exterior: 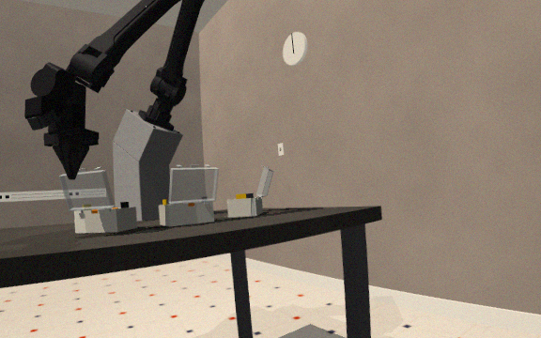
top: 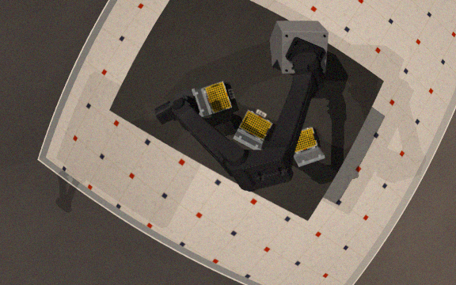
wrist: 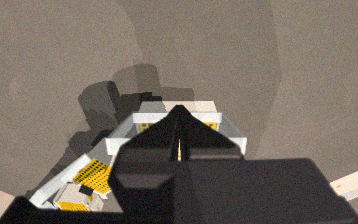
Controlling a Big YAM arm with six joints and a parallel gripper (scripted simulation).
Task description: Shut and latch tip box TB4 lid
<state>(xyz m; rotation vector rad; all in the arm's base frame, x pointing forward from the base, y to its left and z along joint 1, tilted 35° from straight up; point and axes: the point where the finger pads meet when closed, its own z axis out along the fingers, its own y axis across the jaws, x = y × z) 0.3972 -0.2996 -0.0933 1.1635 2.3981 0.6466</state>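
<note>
Right now my hand is 4 cm to the right of the lid, 3 cm past it and 3 cm above it.
</note>
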